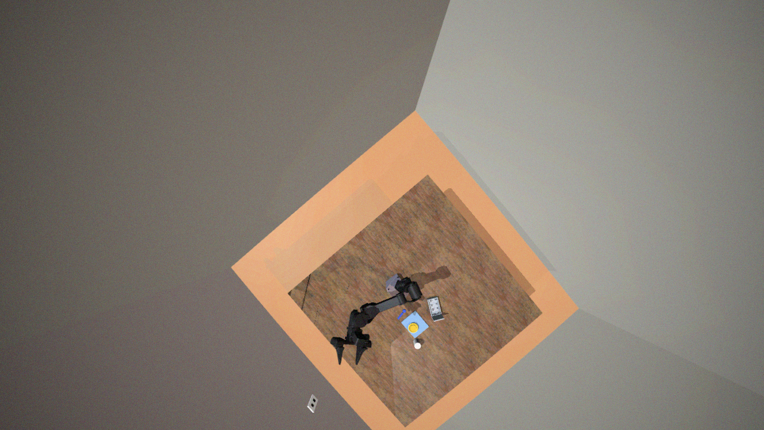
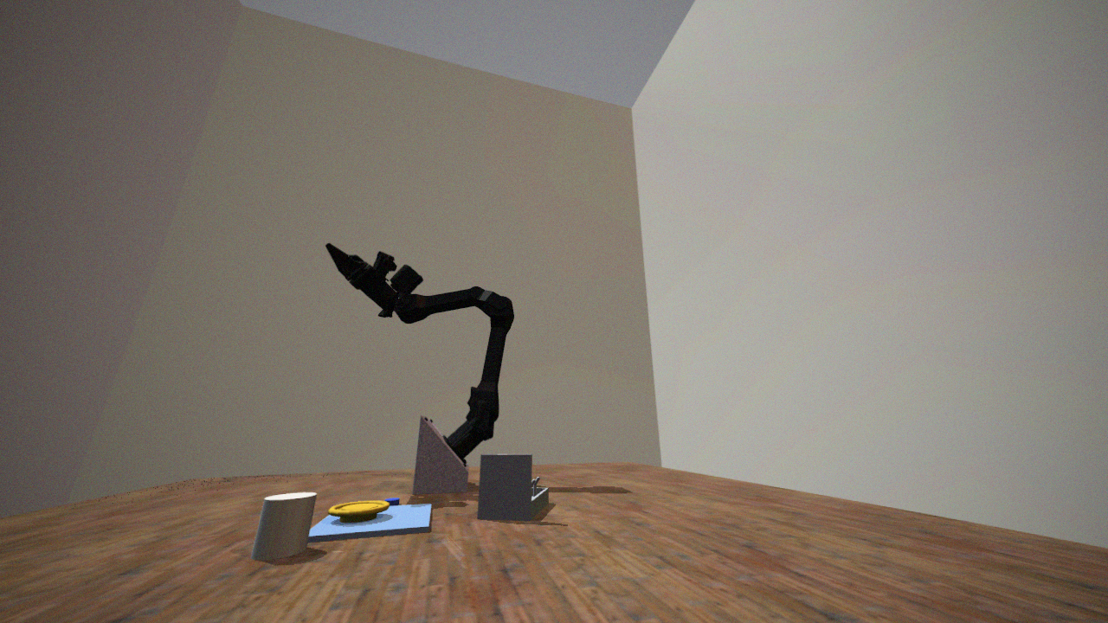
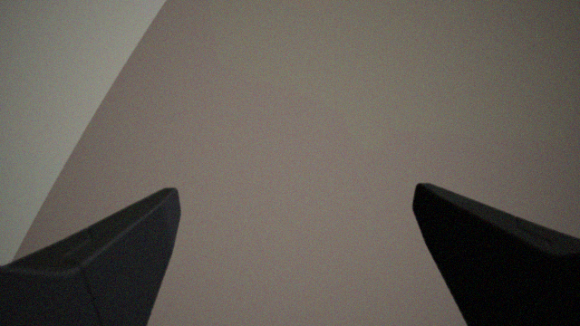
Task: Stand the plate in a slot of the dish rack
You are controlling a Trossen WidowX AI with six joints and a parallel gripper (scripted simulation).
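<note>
Right now the yellow plate is 360 mm ahead of my gripper tip, 160 mm to the left of it and 520 mm below it. From my gripper tip the other things lie so: cream cylinder 450 mm ahead, 90 mm to the left, 510 mm below; blue bar 240 mm ahead, 180 mm to the left, 530 mm below; light blue mat 360 mm ahead, 180 mm to the left, 530 mm below.
</note>
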